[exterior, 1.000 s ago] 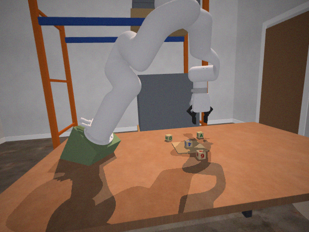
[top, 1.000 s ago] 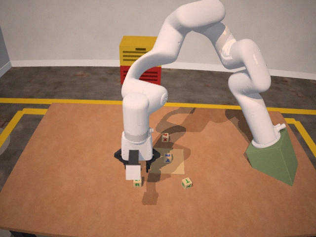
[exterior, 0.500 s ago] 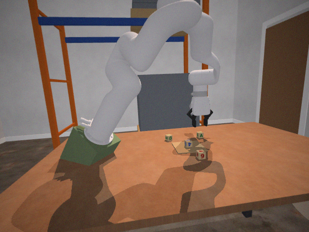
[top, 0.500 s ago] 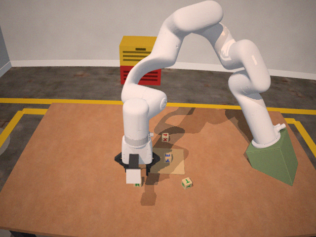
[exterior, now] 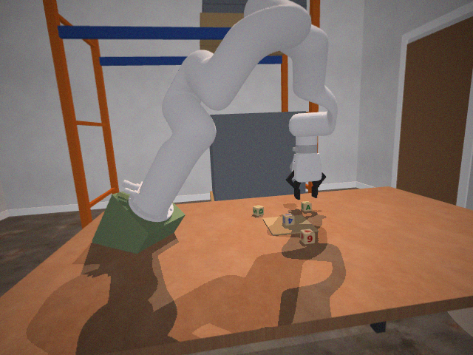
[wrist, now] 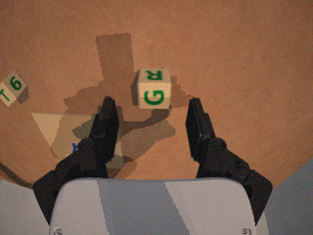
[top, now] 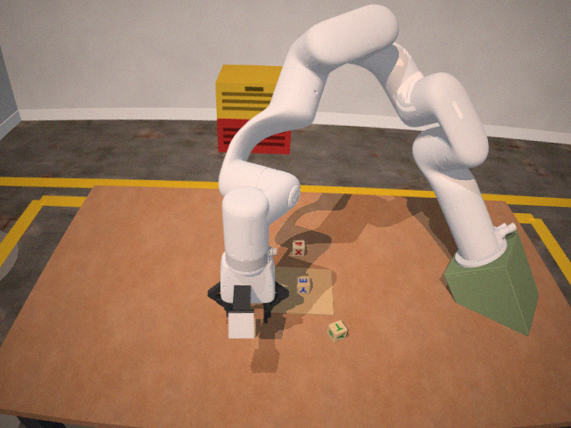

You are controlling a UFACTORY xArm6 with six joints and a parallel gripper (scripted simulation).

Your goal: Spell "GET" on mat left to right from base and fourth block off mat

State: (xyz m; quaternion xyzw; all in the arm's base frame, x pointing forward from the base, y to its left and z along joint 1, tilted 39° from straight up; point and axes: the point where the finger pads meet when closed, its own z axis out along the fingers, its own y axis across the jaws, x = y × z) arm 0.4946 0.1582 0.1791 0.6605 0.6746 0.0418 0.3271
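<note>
Right now the g block is 50 mm below my hand. The rest, counted from my hand: tan mat (130 mm behind, 100 mm to the right, 60 mm below); e block (130 mm behind, 100 mm to the right, 40 mm below); t block (180 mm behind, 50 mm below, 30 mm to the left).
</note>
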